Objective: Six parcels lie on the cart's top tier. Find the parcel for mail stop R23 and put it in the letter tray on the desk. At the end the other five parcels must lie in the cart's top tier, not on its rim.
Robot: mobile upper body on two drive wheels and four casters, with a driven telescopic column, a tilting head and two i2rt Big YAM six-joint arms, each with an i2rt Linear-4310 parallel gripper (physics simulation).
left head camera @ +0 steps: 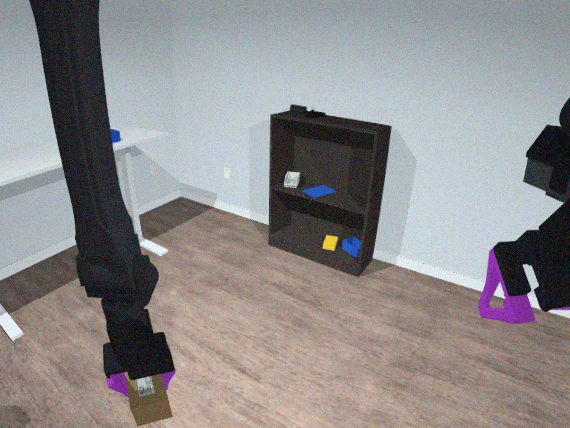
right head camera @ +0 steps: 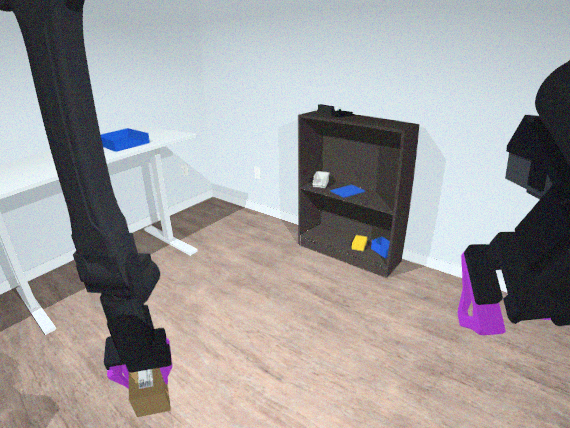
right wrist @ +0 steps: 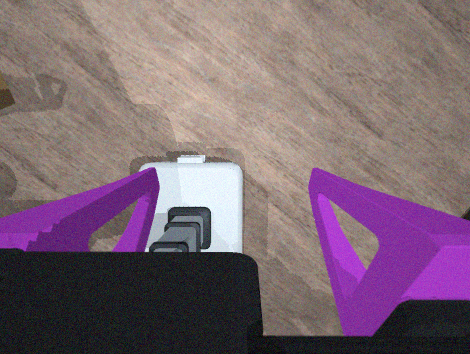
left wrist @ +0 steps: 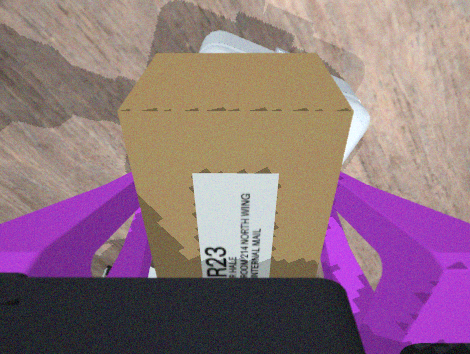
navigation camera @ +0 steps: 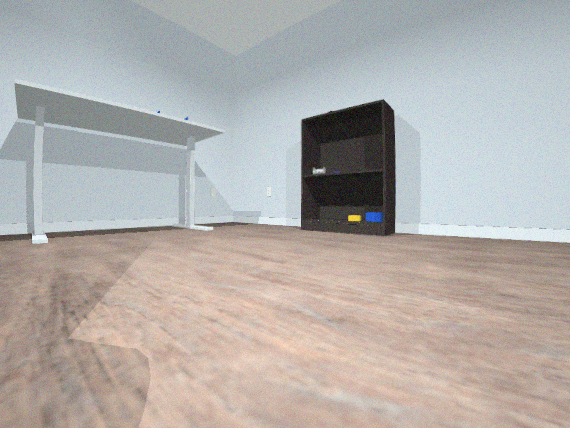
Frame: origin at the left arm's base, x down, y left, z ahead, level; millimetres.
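Where they show: left gripper, fingertip midpoint: point(left head camera: 148, 391) point(right head camera: 149, 384) point(left wrist: 236, 175); right gripper, fingertip midpoint: point(left head camera: 514, 307) point(right head camera: 501, 315) point(right wrist: 234, 177).
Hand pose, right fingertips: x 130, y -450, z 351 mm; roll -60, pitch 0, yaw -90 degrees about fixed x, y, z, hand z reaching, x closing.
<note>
After its pixels a point has its place.
A brown box parcel point(left head camera: 151, 407) @(x 405, y -18, z 447 mm) point(right head camera: 150, 401) @(x 410, y -18, z 447 mm) point(left wrist: 235, 140) @(x 396, y 14, z 522 mm) with a white label reading R23 is held in my left gripper point(left head camera: 145, 382) @(x 424, y 2, z 491 mm) point(right head camera: 144, 376) @(x 424, y 2, z 491 mm) point(left wrist: 236, 175) @(x 424, y 2, z 491 mm), which is shut on it above the floor. My right gripper point(right wrist: 234, 177) @(x 130, y -450, z 351 mm) is open with nothing between its fingers; in both head views it is at the right. The white desk point(left head camera: 30, 157) @(x 457, y 1253, z 2079 mm) point(right head camera: 30, 172) @(x 457, y 1341, z 1845 mm) point(navigation camera: 120, 112) @(x 482, y 1086, z 1942 mm) stands at the left. A blue tray point(left head camera: 115, 135) @(x 425, y 793, z 2426 mm) point(right head camera: 125, 140) @(x 455, y 986, z 2501 mm) lies on it, partly hidden behind my left arm in the left head view. The cart does not show clearly.
A dark bookshelf point(left head camera: 382, 165) @(x 605, y -1009, z 2317 mm) point(right head camera: 409, 165) @(x 605, y -994, z 2298 mm) point(navigation camera: 389, 170) @(x 895, y -962, z 2256 mm) stands against the wall, holding a white object, a flat blue item, a yellow block point(left head camera: 330, 243) @(x 1263, y -725, z 2425 mm) point(right head camera: 359, 243) @(x 1262, y -726, z 2428 mm) and a blue bin point(left head camera: 352, 246) @(x 1238, y -873, z 2334 mm) point(right head camera: 381, 246) @(x 1234, y -873, z 2333 mm). The desk's legs stand on the floor at the left. White base parts show below both wrists.
</note>
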